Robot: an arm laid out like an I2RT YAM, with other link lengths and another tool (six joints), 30 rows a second.
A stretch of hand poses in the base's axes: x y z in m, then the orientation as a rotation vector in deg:
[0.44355 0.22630 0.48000 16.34 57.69 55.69]
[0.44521 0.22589 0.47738 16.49 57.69 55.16]
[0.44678 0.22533 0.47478 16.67 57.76 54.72]
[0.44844 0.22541 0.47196 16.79 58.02 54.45]
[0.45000 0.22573 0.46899 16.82 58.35 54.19]
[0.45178 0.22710 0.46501 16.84 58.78 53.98]
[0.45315 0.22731 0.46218 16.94 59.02 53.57]
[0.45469 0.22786 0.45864 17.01 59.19 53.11]
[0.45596 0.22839 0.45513 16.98 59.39 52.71]
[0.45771 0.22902 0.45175 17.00 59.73 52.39]
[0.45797 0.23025 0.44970 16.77 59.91 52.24]
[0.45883 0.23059 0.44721 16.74 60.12 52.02]
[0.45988 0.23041 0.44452 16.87 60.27 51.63]
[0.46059 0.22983 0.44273 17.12 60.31 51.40]
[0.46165 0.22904 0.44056 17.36 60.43 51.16]
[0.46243 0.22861 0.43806 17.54 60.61 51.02]
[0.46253 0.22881 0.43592 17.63 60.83 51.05]
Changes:
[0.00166 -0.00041 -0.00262 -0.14 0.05 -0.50]
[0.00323 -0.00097 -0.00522 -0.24 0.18 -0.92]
[0.00489 -0.00089 -0.00804 -0.38 0.45 -1.12]
[0.00645 -0.00057 -0.01101 -0.60 0.74 -1.26]
[0.00823 0.00080 -0.01499 -0.84 1.11 -1.32]
[0.00960 0.00101 -0.01782 -1.05 1.35 -1.64]
[0.01114 0.00156 -0.02136 -1.27 1.51 -2.00]
[0.01241 0.00209 -0.02487 -1.55 1.66 -2.27]
[0.01416 0.00272 -0.02825 -1.81 1.96 -2.45]
[0.01442 0.00395 -0.03030 -2.11 2.00 -2.43]
[0.01528 0.00429 -0.03279 -2.31 2.16 -2.55]
[0.01633 0.00411 -0.03548 -2.45 2.35 -2.88]
[0.01704 0.00353 -0.03727 -2.40 2.49 -3.15]
[0.01810 0.00274 -0.03944 -2.38 2.70 -3.41]
[0.01888 0.00231 -0.04194 -2.39 2.93 -3.54]
[0.01898 0.00251 -0.04408 -2.39 3.16 -3.49]

